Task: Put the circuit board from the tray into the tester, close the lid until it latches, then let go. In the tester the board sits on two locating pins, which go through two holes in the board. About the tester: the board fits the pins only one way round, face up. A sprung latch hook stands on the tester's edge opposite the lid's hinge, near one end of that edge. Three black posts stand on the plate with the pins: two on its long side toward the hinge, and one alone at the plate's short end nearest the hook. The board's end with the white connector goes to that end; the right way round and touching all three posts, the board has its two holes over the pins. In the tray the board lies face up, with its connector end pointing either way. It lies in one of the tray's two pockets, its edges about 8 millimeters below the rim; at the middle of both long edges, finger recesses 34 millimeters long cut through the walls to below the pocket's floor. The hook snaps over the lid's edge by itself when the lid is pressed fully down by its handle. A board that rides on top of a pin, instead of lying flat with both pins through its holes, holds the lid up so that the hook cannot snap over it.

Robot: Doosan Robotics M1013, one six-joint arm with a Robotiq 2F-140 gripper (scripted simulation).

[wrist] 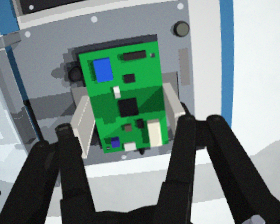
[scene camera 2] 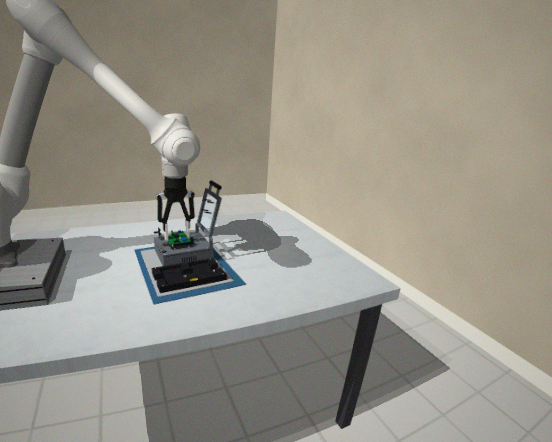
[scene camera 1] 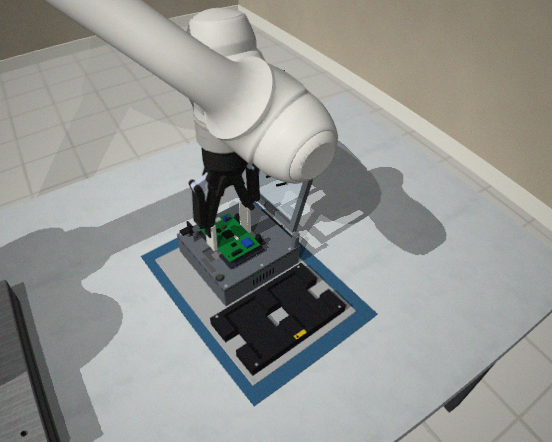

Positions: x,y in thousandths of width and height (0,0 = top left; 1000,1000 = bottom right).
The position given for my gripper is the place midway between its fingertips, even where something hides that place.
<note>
I see my gripper (scene camera 1: 416,537), a green circuit board (scene camera 1: 423,544) and a tester lid (scene camera 1: 517,456).
The green circuit board also shows in the wrist view (wrist: 445,377). My gripper shows as well in the wrist view (wrist: 455,453) and in scene camera 2 (scene camera 2: 322,540). The tester lid is seen too in scene camera 2 (scene camera 2: 374,501).
</note>
